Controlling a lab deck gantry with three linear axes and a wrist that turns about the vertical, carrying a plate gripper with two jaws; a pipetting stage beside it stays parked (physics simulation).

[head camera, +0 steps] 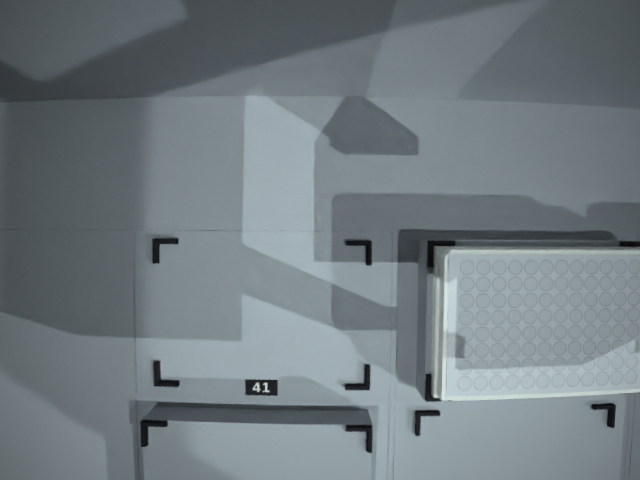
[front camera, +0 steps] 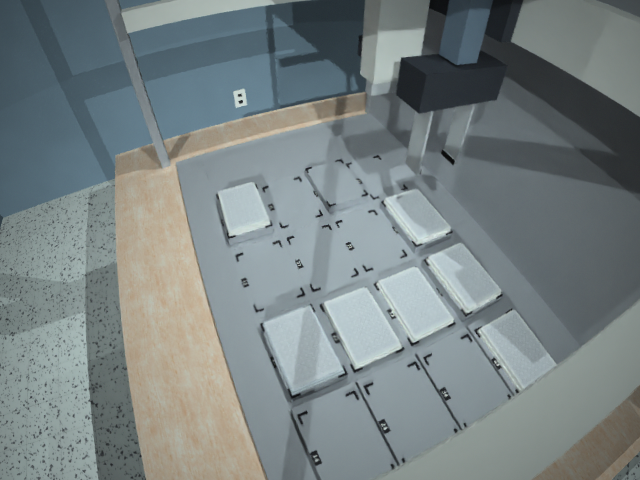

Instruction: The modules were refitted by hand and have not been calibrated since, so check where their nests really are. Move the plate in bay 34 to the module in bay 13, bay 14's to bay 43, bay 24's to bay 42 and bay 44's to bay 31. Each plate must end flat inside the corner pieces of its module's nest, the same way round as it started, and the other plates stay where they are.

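Places are measured from the robot's base along level axes (x ahead, y left, z up), in centimetres.
Pixels of known places: gripper, fingertip midpoint: (front camera: 431, 163); robot's base, origin of the base link: (front camera: 219, 202).
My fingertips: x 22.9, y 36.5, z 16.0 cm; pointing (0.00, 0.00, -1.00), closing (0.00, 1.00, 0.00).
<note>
Ahead of a thing's pixels: the offset from my fingertips to its top centre. "spot": to the spot under its first point.
In the front view, white plates lie in the nests of bay 13 {spot: dx +17.3, dy -32.2, dz -12.7 cm} (front camera: 303, 348), bay 43 {spot: dx +17.0, dy -1.1, dz -12.7 cm} (front camera: 463, 277) and bay 42 {spot: dx +0.7, dy -0.6, dz -12.7 cm} (front camera: 417, 215). The bay 42 plate {dx -0.1, dy +0.0, dz -12.7 cm} (head camera: 547, 320) looks flat inside its visible black corner pieces in the head view. Another plate {dx +32.7, dy -0.1, dz -13.1 cm} (front camera: 516, 348) lies in bay 44. The raised bay 31 module {dx -16.5, dy -10.8, dz -13.8 cm} (front camera: 338, 183) (head camera: 258, 454) is bare; its two far corner pieces show in the head view. Bays 14, 24 and 34 hold no plate. My gripper (front camera: 434, 164) is open and empty, high beyond the bay 42 plate; its jaws do not show in the head view.
Other plates lie in bay 11 {spot: dx -15.4, dy -32.4, dz -12.7 cm} (front camera: 242, 208), bay 23 {spot: dx +17.1, dy -22.0, dz -14.6 cm} (front camera: 361, 328) and bay 33 {spot: dx +17.1, dy -11.3, dz -14.6 cm} (front camera: 415, 304). Bay 41 {spot: dx -16.5, dy -0.2, dz -16.0 cm} (head camera: 261, 315) has corner pieces and no plate, beside bay 42. The pale parked stage (front camera: 395, 46) stands left of my gripper. A grey post (front camera: 139, 87) stands at the left.
</note>
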